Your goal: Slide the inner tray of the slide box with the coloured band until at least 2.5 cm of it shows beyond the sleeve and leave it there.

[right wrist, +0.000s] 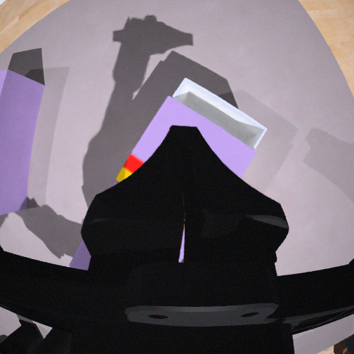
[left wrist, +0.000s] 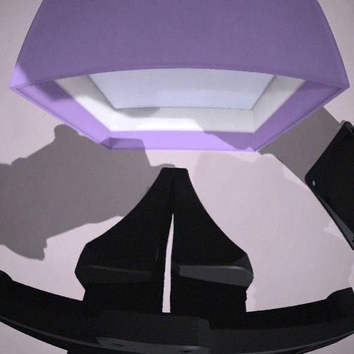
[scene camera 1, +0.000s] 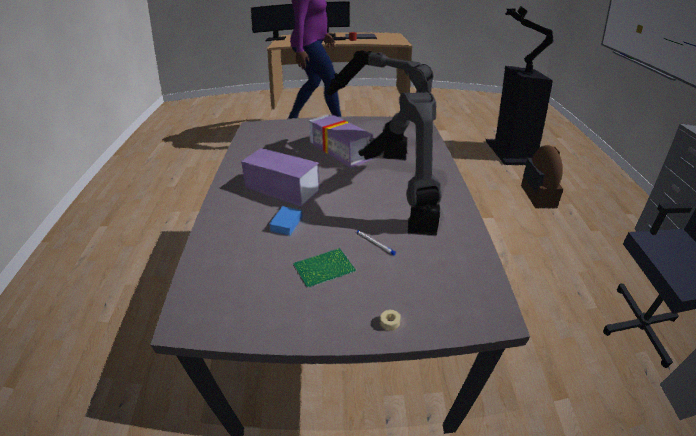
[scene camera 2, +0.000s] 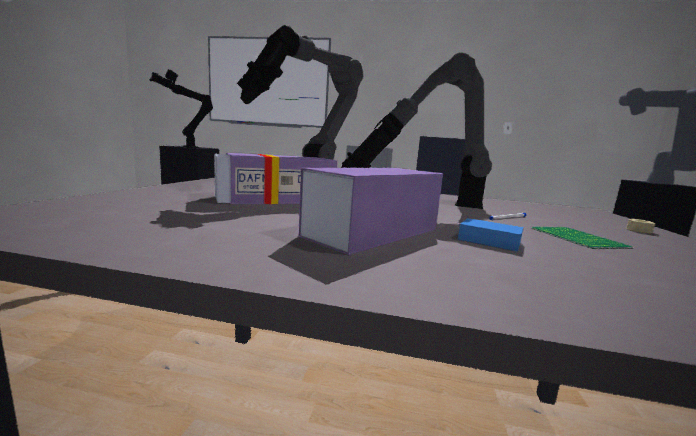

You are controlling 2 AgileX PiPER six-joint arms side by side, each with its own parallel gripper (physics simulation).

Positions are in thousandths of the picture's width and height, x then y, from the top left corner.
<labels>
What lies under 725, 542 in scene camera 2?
A blue block.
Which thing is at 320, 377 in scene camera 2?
A pale inner tray.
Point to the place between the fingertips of the right gripper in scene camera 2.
At 351, 233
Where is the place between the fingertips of the left gripper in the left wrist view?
493, 516
</labels>
